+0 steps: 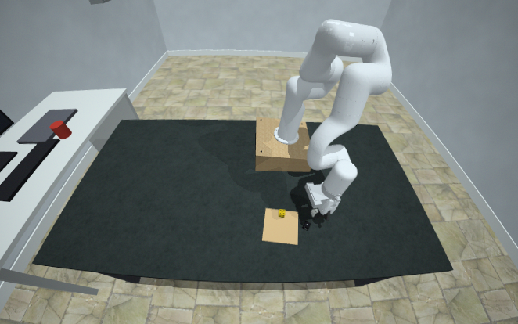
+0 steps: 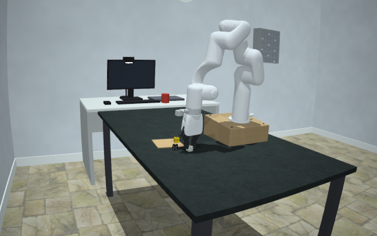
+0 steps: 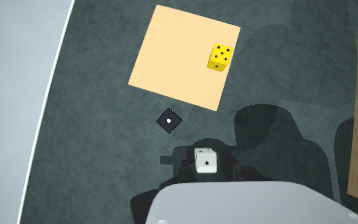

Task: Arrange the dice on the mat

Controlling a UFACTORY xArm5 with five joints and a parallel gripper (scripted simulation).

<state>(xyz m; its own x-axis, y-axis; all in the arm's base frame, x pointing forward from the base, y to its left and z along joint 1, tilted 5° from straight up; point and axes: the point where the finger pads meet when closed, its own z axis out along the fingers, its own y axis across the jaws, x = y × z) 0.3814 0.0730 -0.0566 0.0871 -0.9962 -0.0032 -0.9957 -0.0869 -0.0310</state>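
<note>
Now: hand 20 mm above the white die. Also, from my hand: black die 50 mm to the right, 50 mm ahead, 20 mm below; tan mat 150 mm to the right, 40 mm ahead, 30 mm below; yellow die 150 mm to the right, 20 mm below, 10 mm behind.
</note>
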